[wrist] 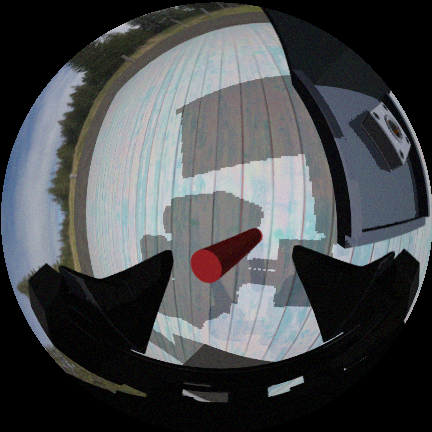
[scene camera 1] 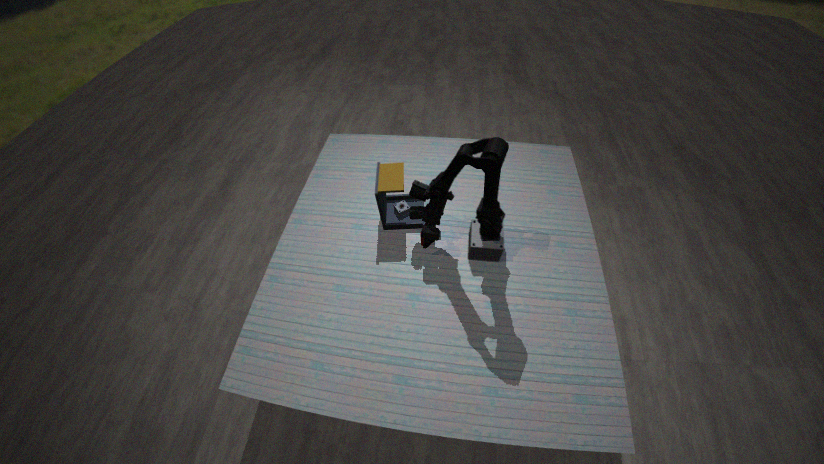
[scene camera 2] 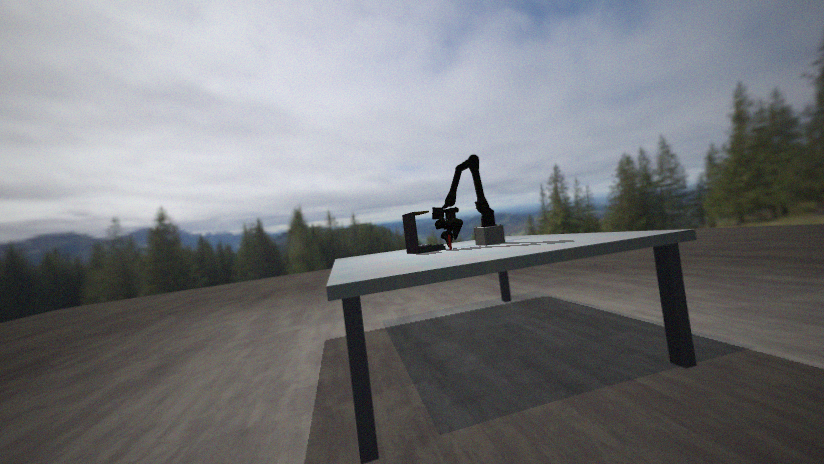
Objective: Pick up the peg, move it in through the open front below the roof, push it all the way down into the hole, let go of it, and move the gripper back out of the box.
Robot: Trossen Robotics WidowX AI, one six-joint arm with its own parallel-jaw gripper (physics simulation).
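Pixels of known places: gripper, fingertip midpoint: [wrist: 234, 255] [scene camera 1: 424, 241] [scene camera 2: 452, 243]; arm's base at its link origin: [scene camera 1: 489, 232] [scene camera 2: 489, 226].
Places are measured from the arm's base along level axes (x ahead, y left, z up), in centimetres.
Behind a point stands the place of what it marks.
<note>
The red peg [wrist: 220, 260] {x 24.7, y -2.1, z -1.9 cm} [scene camera 2: 449, 242] {x 25.0, y -1.0, z -5.9 cm} stands upright on the table, between and slightly below my spread fingers. In scene camera 1 it is hidden by the gripper. My gripper [wrist: 234, 255] {x 23.5, y -0.8, z -6.6 cm} [scene camera 1: 427, 243] {x 23.5, y -0.8, z -6.6 cm} [scene camera 2: 449, 235] {x 23.5, y -0.8, z -6.6 cm} is open, points down and holds nothing; in the wrist view the peg's top lies nearer the left finger. The dark box [scene camera 1: 382, 212] {x 39.6, y -9.2, z 0.8 cm} [scene camera 2: 410, 233] {x 40.8, y -15.0, z 1.4 cm} [wrist: 345, 200] {x 26.9, y -8.9, z -7.2 cm} stands beside the gripper, with a yellow roof [scene camera 1: 390, 177] {x 35.6, y -16.0, z 12.6 cm} [scene camera 2: 419, 213] {x 35.8, y -10.7, z 11.6 cm}. The grey square block with the hole [scene camera 1: 401, 206] {x 33.4, y -18.5, z -7.3 cm} [wrist: 394, 127] sits on the box's floor. The hole shows no peg in it.
The box's low rim runs close to the gripper in the wrist view. The arm's grey base [scene camera 1: 485, 249] {x 2.1, y 6.1, z -1.3 cm} [scene camera 2: 489, 234] {x 4.5, y 5.8, z -4.3 cm} stands to the right on the pale striped table [scene camera 1: 403, 345] {x 30.5, y 37.3, z -9.8 cm} [scene camera 2: 392, 270] {x 70.5, y 44.9, z -9.8 cm}. Shadows of the arm and box fall across the table.
</note>
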